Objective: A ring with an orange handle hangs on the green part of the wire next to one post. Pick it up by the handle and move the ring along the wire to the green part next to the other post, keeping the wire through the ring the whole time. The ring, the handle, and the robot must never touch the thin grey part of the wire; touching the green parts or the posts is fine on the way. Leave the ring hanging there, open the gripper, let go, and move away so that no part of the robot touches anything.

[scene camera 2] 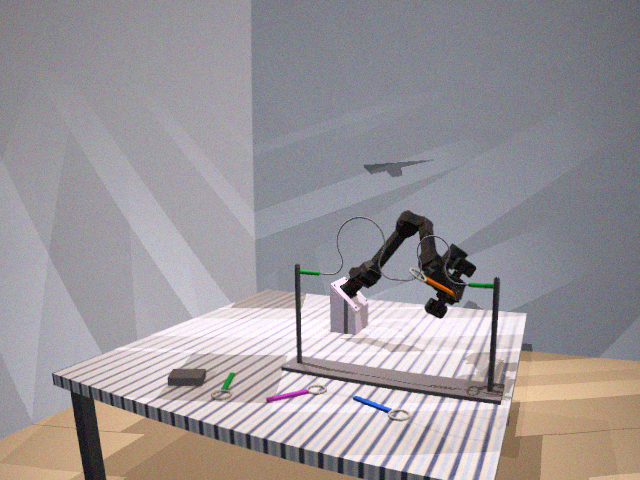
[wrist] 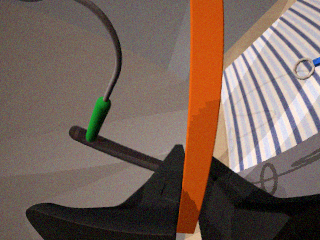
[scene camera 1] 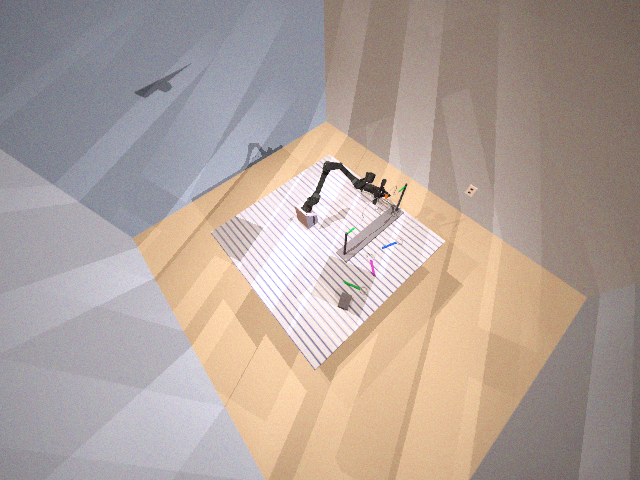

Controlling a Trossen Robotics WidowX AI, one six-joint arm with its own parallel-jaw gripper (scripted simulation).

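My gripper (scene camera 2: 458, 300), visible. Wrist view too: gripper (wrist: 185, 151).
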